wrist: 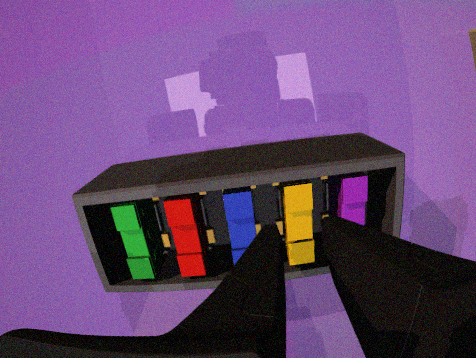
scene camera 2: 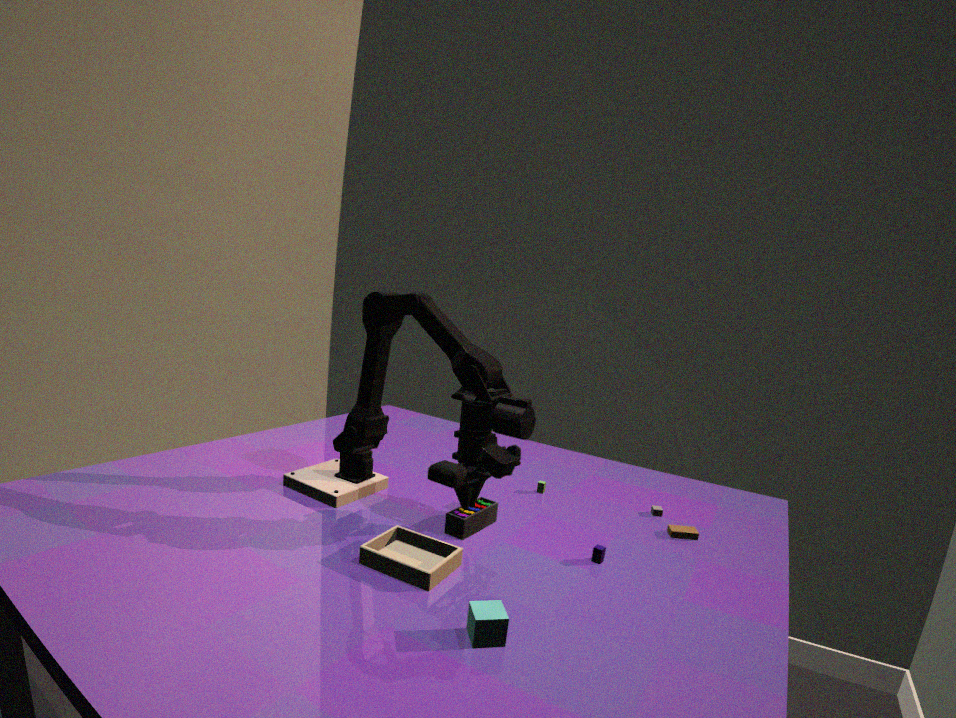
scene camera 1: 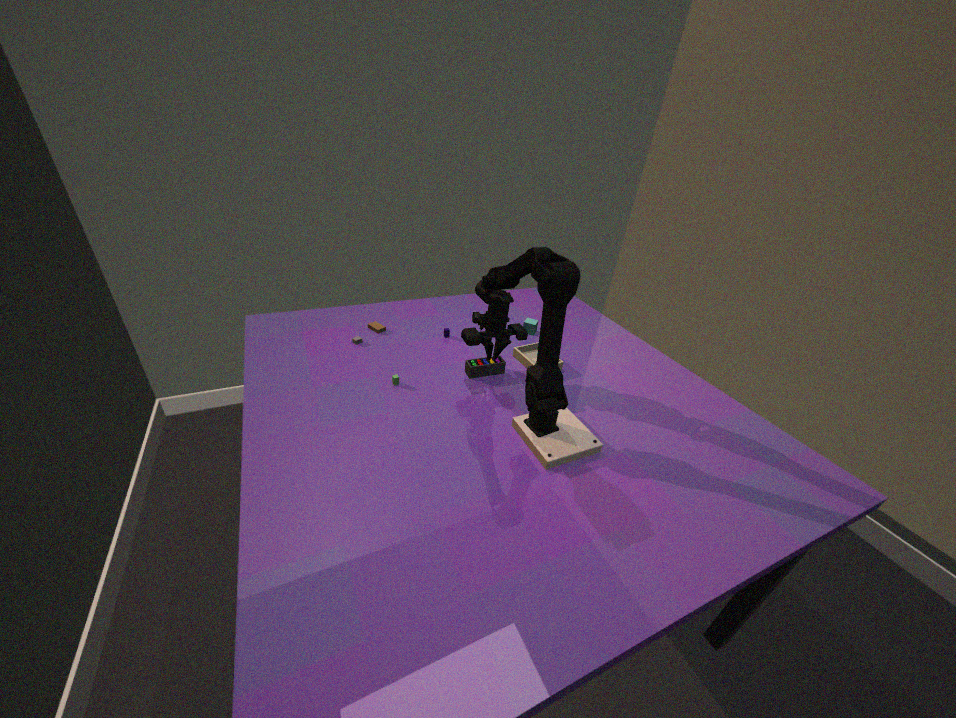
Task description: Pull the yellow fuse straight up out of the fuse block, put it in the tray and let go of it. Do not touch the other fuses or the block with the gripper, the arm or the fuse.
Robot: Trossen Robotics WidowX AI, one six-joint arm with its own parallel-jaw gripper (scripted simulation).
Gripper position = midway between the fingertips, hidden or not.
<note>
In view: the gripper (scene camera 2: 467, 508), a yellow fuse (wrist: 297, 203), a purple fuse (wrist: 348, 193), a blue fuse (wrist: 237, 202), a tan tray (scene camera 2: 420, 560) and a red fuse (wrist: 185, 215).
The gripper also shows in the wrist view (wrist: 299, 234) and in scene camera 1 (scene camera 1: 491, 359).
</note>
